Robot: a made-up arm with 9 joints. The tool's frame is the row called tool.
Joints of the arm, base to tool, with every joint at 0 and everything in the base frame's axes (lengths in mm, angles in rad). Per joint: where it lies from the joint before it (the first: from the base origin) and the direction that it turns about. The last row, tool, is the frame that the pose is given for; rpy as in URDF.
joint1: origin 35 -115 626 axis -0.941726 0.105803 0.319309
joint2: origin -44 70 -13 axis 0.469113 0.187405 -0.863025
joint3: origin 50 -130 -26 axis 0.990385 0.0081 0.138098
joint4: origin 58 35 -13 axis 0 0 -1
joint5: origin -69 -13 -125 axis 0 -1 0
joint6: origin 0 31 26 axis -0.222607 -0.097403 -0.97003
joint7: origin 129 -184 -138 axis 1 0 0
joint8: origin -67 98 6 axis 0.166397 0.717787 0.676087
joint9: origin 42 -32 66 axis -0.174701 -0.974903 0.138
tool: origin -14 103 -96 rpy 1.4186 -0.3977 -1.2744
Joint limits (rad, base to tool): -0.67..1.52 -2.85..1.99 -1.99..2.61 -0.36..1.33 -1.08..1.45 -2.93..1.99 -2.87..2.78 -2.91..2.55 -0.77..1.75
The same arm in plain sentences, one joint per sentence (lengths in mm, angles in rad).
The arm has nine revolute joints in a row. What follows holds with every joint at zero, and every direction is one of the base frame's. Joint 1 sits 35 mm along +x and 115 mm along -y and 626 mm along +z from the base frame's origin and turns about the direction (-0.941726, 0.105803, 0.319309), from -0.67 to 1.52 rad. Joint 2 sits 44 mm along -x and 70 mm along +y and 13 mm along -z from joint 1 and turns about the direction (0.469113, 0.187405, -0.863025), from -2.85 to 1.99 rad. Joint 3 sits 50 mm along +x and 130 mm along -y and 26 mm along -z from joint 2 and turns about the direction (0.990385, 0.0081, 0.138098), from -1.99 to 2.61 rad. Joint 4 sits 58 mm along +x and 35 mm along +y and 13 mm along -z from joint 3 and turns about -z, from -0.36 to 1.33 rad. Joint 5 sits 69 mm along -x and 13 mm along -y and 125 mm along -z from joint 4 and turns about -y, from -1.08 to 1.45 rad. Joint 6 sits 31 mm along +y and 26 mm along +z from joint 5 and turns about the direction (-0.222607, -0.097403, -0.97003), from -2.93 to 1.99 rad. Joint 7 sits 129 mm along +x and 184 mm along -y and 138 mm along -z from joint 6 and turns about +x, from -2.87 to 2.78 rad. Joint 8 sits 67 mm along -x and 98 mm along +y and 6 mm along +z from joint 7 and turns about the direction (0.166397, 0.717787, 0.676087), from -2.91 to 2.55 rad. Joint 9 sits 42 mm along +x and 32 mm along -y and 66 mm along +z from joint 8 and turns about the direction (-0.174701, -0.974903, 0.138), from -0.77 to 1.75 rad. The tool frame, which is the frame that the pose is given for, sits 14 mm along -x and 103 mm along +y and 96 mm along -z from joint 9; its axes are the base frame's turned by roll 1.4186, pitch -0.3977 and yaw -1.2744 rad (as in URDF: about the fixed x, then y, then z).
